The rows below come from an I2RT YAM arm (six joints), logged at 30 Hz.
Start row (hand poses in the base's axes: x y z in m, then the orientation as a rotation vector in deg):
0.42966, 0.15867, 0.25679, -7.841, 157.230, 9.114
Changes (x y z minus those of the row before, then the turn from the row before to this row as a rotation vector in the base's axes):
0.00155, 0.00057, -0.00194, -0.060, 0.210, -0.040
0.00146, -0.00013, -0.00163, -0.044, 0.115, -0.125
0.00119, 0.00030, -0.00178, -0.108, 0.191, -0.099
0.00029, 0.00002, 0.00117, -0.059, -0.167, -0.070
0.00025, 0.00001, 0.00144, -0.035, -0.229, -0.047
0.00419, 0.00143, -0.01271, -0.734, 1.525, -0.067
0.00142, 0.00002, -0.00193, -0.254, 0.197, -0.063
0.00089, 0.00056, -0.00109, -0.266, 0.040, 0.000
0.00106, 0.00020, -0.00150, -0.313, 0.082, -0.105
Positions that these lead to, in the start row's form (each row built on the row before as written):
0.43121, 0.15924, 0.25485, -7.793, 157.447, 9.044
0.43267, 0.15911, 0.25322, -7.628, 157.570, 8.962
0.43386, 0.15941, 0.25144, -7.512, 157.775, 8.807
0.43415, 0.15943, 0.25261, -7.438, 157.617, 8.689
0.43440, 0.15944, 0.25405, -7.392, 157.394, 8.604
0.43859, 0.16087, 0.24134, -7.436, 158.993, 7.731
0.44001, 0.16089, 0.23941, -7.407, 159.217, 7.382
0.44090, 0.16145, 0.23832, -7.473, 159.283, 7.017
0.44196, 0.16165, 0.23682, -7.404, 159.398, 6.564

